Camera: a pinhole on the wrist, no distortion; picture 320 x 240 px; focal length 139.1 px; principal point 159.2 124.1 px. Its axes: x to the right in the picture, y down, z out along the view. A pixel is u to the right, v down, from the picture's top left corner.
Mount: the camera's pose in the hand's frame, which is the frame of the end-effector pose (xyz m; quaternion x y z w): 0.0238 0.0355 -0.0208 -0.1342 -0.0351 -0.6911 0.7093
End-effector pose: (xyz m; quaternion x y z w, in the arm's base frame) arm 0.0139 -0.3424 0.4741 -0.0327 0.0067 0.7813 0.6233
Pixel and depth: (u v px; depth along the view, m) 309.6 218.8 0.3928
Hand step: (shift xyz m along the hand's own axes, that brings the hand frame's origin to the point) 0.3598 -0.2807 0.4189
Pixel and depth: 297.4 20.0 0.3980
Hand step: -0.2003 -0.2560 0.4972
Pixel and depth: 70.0 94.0 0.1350
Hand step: 0.0095 0.1516 0.0928
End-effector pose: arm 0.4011 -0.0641 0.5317 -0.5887 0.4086 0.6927 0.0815
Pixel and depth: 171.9 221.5 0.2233
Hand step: 0.2097 0.0704 0.1765
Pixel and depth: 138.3 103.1 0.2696
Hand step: 0.0184 0.1389 0.2347
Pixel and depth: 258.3 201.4 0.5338
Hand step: 0.4059 -0.2037 0.5399
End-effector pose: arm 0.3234 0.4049 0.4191 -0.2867 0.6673 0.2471 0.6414
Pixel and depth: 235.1 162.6 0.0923
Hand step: 0.0637 0.0089 0.0762
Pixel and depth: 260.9 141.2 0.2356
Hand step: 0.0917 -0.0752 0.2422
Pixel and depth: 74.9 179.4 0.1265
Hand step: 0.0875 0.1406 0.0757
